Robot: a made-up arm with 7 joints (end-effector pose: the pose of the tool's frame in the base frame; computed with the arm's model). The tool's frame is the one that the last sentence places. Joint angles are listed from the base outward.
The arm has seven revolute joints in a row. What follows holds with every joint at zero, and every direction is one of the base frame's.
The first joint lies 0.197 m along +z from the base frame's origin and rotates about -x.
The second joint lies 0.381 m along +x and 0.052 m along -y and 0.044 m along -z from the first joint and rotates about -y.
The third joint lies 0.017 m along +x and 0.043 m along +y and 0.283 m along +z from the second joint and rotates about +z.
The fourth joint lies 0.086 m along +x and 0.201 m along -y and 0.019 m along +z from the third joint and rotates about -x.
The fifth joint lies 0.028 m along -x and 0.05 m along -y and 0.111 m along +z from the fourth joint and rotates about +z.
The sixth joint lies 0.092 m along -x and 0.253 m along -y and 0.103 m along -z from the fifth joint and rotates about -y.
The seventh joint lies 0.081 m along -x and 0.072 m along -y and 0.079 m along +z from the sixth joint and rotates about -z.
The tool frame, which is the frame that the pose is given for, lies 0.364 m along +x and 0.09 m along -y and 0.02 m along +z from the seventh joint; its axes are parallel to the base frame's.
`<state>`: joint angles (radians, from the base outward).
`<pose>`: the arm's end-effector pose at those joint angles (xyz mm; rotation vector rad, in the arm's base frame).
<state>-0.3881 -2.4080 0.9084 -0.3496 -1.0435 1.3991 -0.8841</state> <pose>628.3 -23.3 -403.2 0.6954 1.1590 0.8516</pose>
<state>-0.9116 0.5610 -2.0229 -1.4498 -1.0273 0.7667 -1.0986</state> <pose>-61.8 84.5 339.2 1.1089 -0.2991 -2.6609</pose>
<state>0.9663 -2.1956 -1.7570 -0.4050 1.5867 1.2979 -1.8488</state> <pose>733.2 192.2 259.9 -0.3005 1.3044 1.4247</pose>
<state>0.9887 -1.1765 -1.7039 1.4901 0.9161 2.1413 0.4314</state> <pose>1185.4 199.3 705.7 -1.6213 0.4030 -0.2156</pose>
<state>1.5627 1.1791 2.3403 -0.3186 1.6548 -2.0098 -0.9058</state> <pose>376.2 59.1 -87.7 0.6667 -0.3423 0.5082</pose>
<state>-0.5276 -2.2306 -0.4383 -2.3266 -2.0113 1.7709 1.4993</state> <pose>1288.8 -102.1 134.5 2.8613 -0.4466 0.8367</pose>
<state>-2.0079 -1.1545 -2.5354 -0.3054 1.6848 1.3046 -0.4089</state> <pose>693.8 -637.9 61.2 1.0691 -0.3361 -0.0616</pose>
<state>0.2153 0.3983 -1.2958 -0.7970 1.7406 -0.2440 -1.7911</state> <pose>-67.7 -144.1 265.0 -1.0994 -0.4220 2.1397</pose>
